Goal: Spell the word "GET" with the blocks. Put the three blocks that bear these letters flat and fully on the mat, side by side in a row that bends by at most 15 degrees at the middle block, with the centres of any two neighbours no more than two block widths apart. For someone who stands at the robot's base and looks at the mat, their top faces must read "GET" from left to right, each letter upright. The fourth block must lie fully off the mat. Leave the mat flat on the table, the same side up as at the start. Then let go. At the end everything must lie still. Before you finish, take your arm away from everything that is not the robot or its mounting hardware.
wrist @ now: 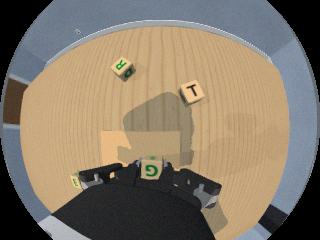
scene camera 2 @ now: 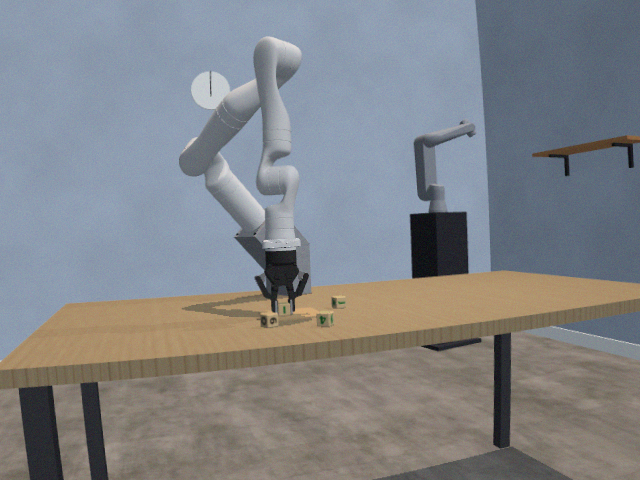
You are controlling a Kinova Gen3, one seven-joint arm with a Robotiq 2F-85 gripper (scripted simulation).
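Labels:
You can see the gripper in scene camera 2 and in the wrist view, and on the gripper [wrist: 164,183] and [scene camera 2: 277,277] are the same spot.

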